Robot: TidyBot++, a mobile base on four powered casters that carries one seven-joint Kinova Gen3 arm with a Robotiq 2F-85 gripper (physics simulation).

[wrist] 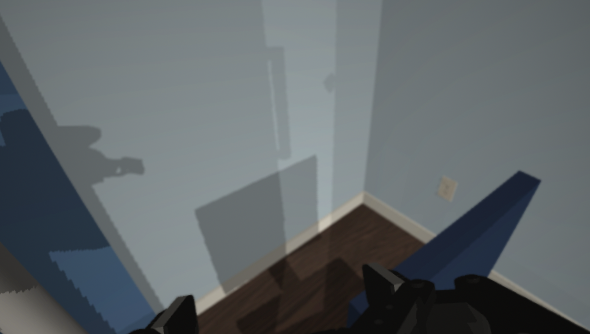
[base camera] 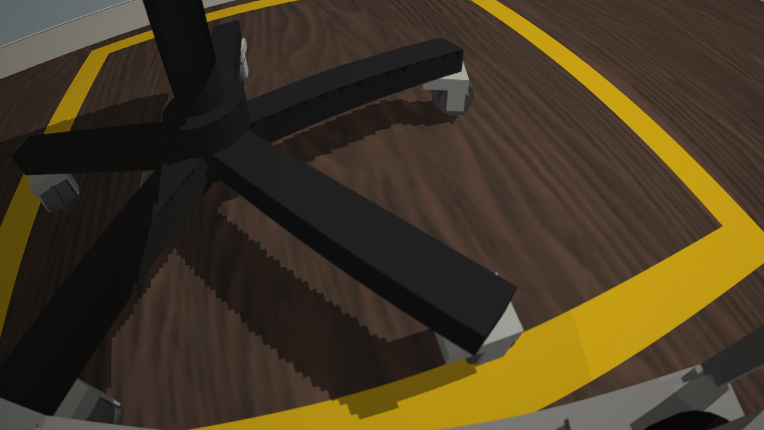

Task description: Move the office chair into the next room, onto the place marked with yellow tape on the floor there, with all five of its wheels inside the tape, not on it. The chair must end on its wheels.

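Frame: origin at the arm's base, x back, y right, z up, level; millimetres.
Seen in the pictures: gripper, fingertip midpoint: [wrist: 282, 299].
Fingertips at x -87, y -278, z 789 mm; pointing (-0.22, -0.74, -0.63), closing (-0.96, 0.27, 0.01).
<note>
Pixels of each thing's middle, then the offset from my fingertips to it. "pt": a spot on its surface instead.
- office chair's black five-legged base, surface spot: [base camera: 352, 229] pt dx -215, dy +272, dz -1079 mm
- far right caster, surface spot: [base camera: 454, 93] pt dx -475, dy +409, dz -1136 mm
- back caster, surface spot: [base camera: 243, 58] pt dx -619, dy +102, dz -1127 mm
- socket, body centre: [wrist: 446, 188] dx -1041, dy -596, dz -785 mm
The office chair's black five-legged base [base camera: 352, 229] stands upright on the floor in the base camera view. The yellow tape [base camera: 652, 299] runs around it. The near right caster [base camera: 502, 331] is right at the inner edge of the near tape; its wheel is mostly hidden, so whether it touches is unclear. The left caster [base camera: 57, 193] is close to the left tape. The far right caster [base camera: 454, 93] is well inside. The near left caster [base camera: 98, 405] is partly cut off, and the back caster [base camera: 243, 58] partly hidden. My gripper [wrist: 282, 299] is open and empty. A blue slab [wrist: 467, 240], perhaps part of the chair, shows beyond its right finger.
In the wrist view, grey-blue walls [wrist: 165, 75] meet in a corner above a pale baseboard [wrist: 395, 215]. A socket [wrist: 446, 188] is on the right wall. A large blue surface [wrist: 55, 210] is at the left; I cannot tell what it belongs to. Baseboard [base camera: 80, 34] runs behind the tape.
</note>
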